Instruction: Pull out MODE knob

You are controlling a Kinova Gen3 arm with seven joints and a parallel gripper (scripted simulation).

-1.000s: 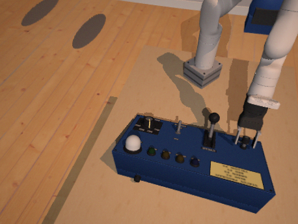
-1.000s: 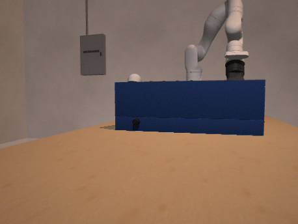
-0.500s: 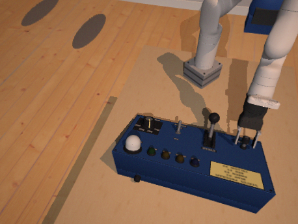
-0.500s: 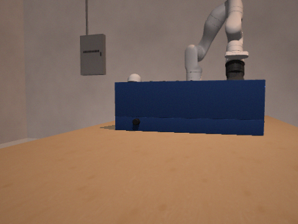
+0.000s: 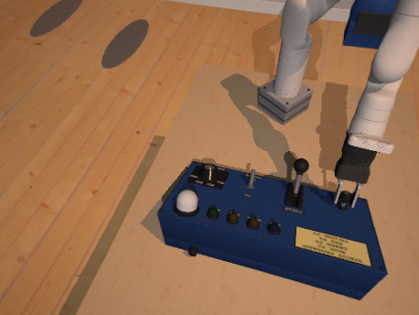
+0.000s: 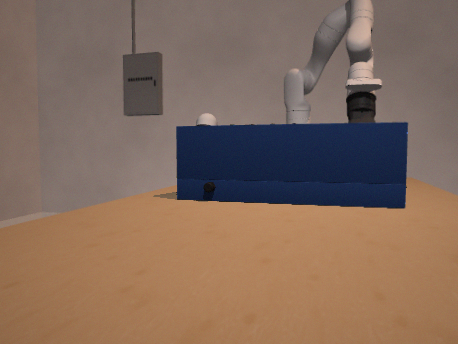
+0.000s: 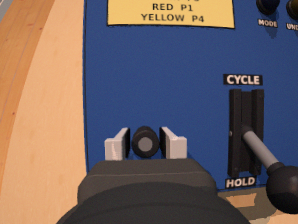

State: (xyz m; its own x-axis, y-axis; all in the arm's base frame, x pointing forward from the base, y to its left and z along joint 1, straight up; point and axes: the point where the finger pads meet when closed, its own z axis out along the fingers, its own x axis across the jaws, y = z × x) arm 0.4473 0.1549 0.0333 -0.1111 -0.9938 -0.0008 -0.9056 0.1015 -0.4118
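The mode knob is 10 mm below my hand. The rest, counted from my hand: cycle lever: 120 mm to the right, 30 mm behind; blue console: 180 mm to the right, 30 mm below, 20 mm ahead; toggle switch: 240 mm to the right, 30 mm behind, 10 mm below.
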